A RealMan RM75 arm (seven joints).
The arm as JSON. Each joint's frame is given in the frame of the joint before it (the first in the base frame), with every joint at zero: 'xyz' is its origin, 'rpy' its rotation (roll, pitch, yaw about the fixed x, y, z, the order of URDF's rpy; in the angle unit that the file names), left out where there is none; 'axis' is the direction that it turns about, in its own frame. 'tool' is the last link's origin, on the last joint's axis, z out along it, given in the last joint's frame.
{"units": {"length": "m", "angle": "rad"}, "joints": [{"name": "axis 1", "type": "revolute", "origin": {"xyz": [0.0, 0.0, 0.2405]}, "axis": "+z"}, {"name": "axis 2", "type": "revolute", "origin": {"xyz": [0.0, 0.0, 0.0]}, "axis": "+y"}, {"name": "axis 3", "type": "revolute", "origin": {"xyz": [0.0, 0.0, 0.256]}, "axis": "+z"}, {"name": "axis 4", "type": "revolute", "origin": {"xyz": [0.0, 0.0, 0.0]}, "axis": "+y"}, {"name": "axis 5", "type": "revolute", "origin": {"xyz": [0.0, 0.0, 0.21]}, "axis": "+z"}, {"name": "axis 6", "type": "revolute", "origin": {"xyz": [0.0, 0.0, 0.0]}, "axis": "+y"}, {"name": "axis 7", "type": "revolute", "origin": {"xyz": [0.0, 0.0, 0.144]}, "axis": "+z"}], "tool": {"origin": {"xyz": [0.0, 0.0, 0.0]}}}
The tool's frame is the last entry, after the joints.
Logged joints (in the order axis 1, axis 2, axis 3, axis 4, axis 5, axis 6, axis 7), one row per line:
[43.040, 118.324, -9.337, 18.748, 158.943, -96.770, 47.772]
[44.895, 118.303, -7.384, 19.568, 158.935, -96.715, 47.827]
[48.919, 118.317, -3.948, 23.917, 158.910, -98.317, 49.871]
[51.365, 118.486, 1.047, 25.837, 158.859, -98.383, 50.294]
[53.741, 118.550, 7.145, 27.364, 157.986, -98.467, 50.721]
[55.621, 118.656, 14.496, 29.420, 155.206, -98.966, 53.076]
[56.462, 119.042, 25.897, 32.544, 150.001, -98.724, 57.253]
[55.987, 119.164, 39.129, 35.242, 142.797, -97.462, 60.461]
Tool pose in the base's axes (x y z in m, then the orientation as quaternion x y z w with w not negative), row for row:
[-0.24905, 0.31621, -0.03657, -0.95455, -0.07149, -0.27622, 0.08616]
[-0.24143, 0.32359, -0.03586, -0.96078, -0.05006, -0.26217, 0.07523]
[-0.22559, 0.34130, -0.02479, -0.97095, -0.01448, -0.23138, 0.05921]
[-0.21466, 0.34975, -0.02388, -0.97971, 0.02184, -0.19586, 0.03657]
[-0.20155, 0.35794, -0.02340, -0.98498, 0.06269, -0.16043, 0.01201]
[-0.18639, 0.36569, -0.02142, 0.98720, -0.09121, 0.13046, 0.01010]
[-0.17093, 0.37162, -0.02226, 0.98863, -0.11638, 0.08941, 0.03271]
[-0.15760, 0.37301, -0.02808, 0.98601, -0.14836, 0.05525, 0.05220]
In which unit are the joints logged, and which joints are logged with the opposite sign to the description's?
The joints are logged in degrees. Opposite sign: axis 1, axis 2, axis 6, axis 7.
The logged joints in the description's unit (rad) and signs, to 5 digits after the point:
[-0.75119, -2.06514, -0.16296, 0.32721, 2.77408, 1.68896, -0.83378]
[-0.78357, -2.06478, -0.12888, 0.34153, 2.77394, 1.68800, -0.83474]
[-0.85380, -2.06502, -0.06891, 0.41743, 2.77350, 1.71596, -0.87041]
[-0.89649, -2.06797, 0.01827, 0.45094, 2.77261, 1.71711, -0.87780]
[-0.93796, -2.06909, 0.12470, 0.47759, 2.75738, 1.71857, -0.88525]
[-0.97077, -2.07094, 0.25300, 0.51348, 2.70886, 1.72728, -0.92635]
[-0.98545, -2.07767, 0.45199, 0.56800, 2.61801, 1.72306, -0.99925]
[-0.97716, -2.07980, 0.68293, 0.61509, 2.49228, 1.70103, -1.05524]

